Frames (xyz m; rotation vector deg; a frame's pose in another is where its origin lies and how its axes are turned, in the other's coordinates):
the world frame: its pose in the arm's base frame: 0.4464 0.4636 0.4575 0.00 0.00 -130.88
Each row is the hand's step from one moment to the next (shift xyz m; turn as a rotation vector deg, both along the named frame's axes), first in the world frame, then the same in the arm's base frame.
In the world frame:
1: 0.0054 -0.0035 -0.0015 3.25 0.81 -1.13
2: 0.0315 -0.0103 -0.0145 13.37 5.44 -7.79
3: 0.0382 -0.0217 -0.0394 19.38 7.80 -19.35
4: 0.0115 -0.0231 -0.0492 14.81 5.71 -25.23
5: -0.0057 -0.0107 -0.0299 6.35 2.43 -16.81
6: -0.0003 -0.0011 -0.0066 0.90 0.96 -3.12
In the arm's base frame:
1: -0.0062 -0.0018 -0.0015 -1.51 -2.99 -1.13
2: -0.0284 -0.0171 -0.0145 -4.64 -13.67 -7.79
3: -0.0414 -0.0147 -0.0394 -6.79 -19.76 -19.35
4: -0.0250 0.0064 -0.0492 -5.38 -14.93 -25.23
5: -0.0044 0.0113 -0.0299 -2.32 -6.39 -16.81
6: -0.0006 0.0009 -0.0066 0.14 -1.31 -3.12

